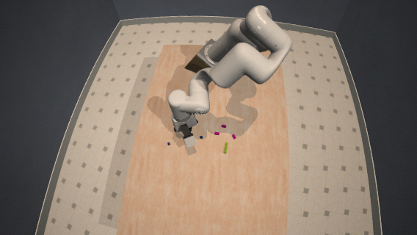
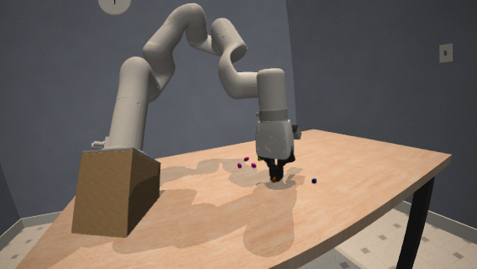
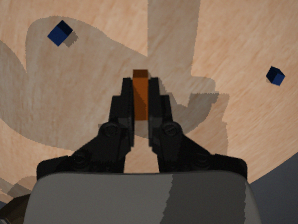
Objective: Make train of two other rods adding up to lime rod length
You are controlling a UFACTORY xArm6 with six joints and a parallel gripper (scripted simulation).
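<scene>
Right now the lime rod is 19 cm to the left of my hand, 6 cm ahead of it and 2 cm below it. Round my hand: orange rod: 2 cm below.
</scene>
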